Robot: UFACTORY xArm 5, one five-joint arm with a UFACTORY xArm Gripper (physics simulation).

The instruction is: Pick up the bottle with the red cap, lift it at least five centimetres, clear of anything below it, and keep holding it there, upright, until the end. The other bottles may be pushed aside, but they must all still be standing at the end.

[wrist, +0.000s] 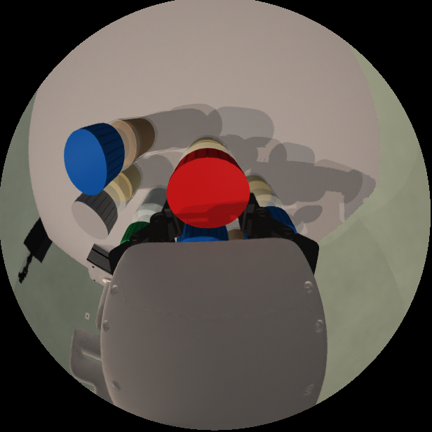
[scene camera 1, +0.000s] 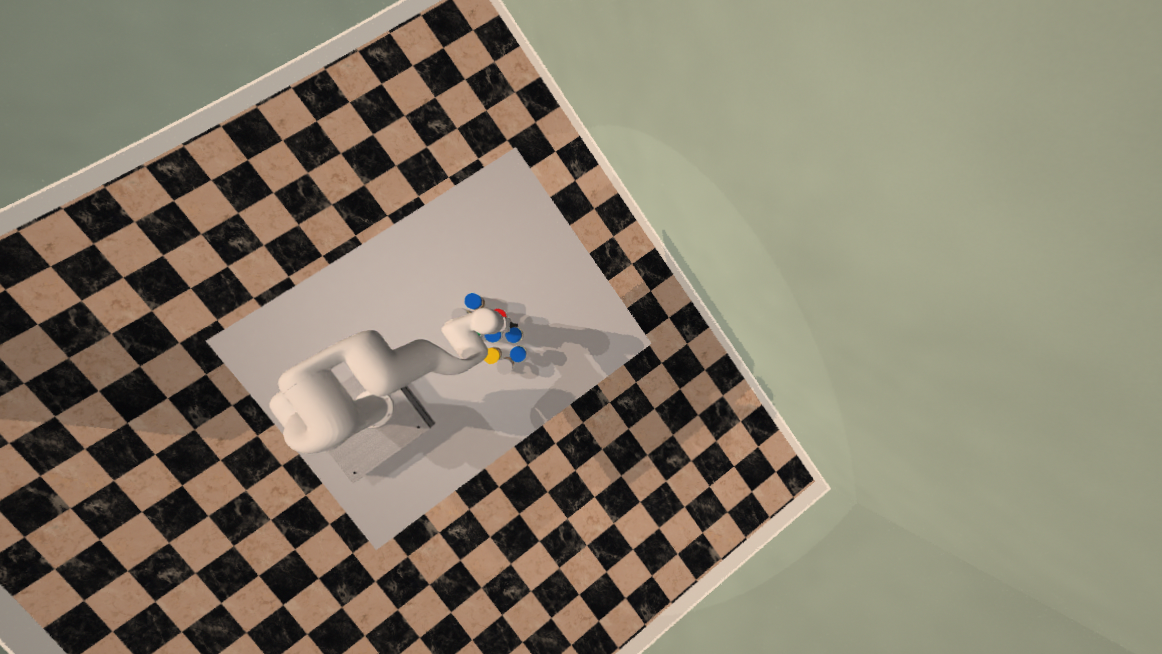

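Pixels of known places: arm's base, origin of its link: (scene camera 1: 374,408).
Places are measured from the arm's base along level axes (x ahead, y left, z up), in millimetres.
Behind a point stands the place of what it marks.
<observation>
The bottle with the red cap (scene camera 1: 500,313) {x 527, y 13, z 38 mm} (wrist: 208,192) is upright, its cap large in the middle of the wrist view; its body is mostly hidden below the cap. My gripper (wrist: 210,194) is shut on it, one black finger at each side; the cap covers the fingertips. Whether its base touches the table is hidden. A blue-capped bottle (scene camera 1: 473,301) {x 478, y 98, z 37 mm} (wrist: 86,160) stands apart at the left in the wrist view, beside a grey-capped bottle (wrist: 93,215). A green-capped bottle (wrist: 134,232) is close by the left finger, a blue cap (wrist: 204,234) is behind the red one, and another blue cap (wrist: 281,220) is by the right finger.
In the scene view, a yellow-capped bottle (scene camera 1: 491,355) {x 417, y -86, z 37 mm} and a blue-capped bottle (scene camera 1: 517,354) {x 490, y -136, z 38 mm} stand below the cluster. The grey table top (scene camera 1: 422,227) {x 481, y 435, z -68 mm} (wrist: 200,60) extends beyond the bottles. The white arm hides part of the cluster from above.
</observation>
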